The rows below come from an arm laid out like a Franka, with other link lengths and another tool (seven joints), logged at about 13 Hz.
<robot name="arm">
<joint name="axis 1" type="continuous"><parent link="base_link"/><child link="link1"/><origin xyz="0.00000 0.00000 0.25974" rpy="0.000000 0.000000 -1.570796"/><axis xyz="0 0 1"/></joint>
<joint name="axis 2" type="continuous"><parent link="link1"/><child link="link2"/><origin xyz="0.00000 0.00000 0.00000" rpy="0.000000 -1.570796 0.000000"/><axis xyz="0 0 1"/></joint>
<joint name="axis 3" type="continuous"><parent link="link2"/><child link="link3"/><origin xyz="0.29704 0.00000 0.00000" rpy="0.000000 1.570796 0.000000"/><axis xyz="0 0 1"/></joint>
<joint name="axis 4" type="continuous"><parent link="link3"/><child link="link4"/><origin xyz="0.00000 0.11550 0.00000" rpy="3.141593 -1.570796 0.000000"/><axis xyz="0 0 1"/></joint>
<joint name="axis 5" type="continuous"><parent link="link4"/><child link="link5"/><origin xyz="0.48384 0.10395 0.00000" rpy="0.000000 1.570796 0.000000"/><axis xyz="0 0 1"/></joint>
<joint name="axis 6" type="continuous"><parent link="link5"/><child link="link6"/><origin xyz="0.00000 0.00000 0.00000" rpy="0.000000 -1.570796 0.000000"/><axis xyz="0 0 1"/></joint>
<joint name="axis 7" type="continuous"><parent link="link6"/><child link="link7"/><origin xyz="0.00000 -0.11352 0.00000" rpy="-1.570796 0.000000 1.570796"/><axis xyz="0 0 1"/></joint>
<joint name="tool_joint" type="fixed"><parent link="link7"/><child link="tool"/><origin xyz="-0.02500 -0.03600 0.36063" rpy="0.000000 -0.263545 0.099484"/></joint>
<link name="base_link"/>
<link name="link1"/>
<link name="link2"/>
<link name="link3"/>
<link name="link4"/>
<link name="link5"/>
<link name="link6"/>
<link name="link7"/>
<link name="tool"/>
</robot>
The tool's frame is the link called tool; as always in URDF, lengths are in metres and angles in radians. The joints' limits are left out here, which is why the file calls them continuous.
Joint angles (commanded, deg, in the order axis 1, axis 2, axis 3, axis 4, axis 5, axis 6, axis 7), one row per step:
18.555 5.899 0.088 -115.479 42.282 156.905 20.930
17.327 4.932 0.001 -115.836 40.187 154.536 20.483
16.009 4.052 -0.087 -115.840 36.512 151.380 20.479
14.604 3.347 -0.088 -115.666 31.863 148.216 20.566
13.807 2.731 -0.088 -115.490 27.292 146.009 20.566
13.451 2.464 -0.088 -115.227 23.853 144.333 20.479
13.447 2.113 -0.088 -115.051 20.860 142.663 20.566
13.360 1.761 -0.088 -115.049 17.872 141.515 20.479
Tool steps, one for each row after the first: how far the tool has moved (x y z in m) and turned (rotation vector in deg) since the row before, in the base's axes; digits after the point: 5 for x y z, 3 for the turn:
-0.00335 -0.01437 0.00165 -1.537 0.605 1.433
-0.00474 -0.01557 0.00119 -2.556 0.905 2.143
-0.00462 -0.01902 -0.00009 -3.477 0.882 2.359
-0.00330 -0.01450 0.00203 -3.659 0.243 2.349
-0.00301 -0.00849 0.00008 -2.889 0.293 1.968
-0.00498 -0.00365 0.00023 -2.500 0.473 1.864
-0.00310 -0.00662 0.00038 -2.623 0.110 1.684

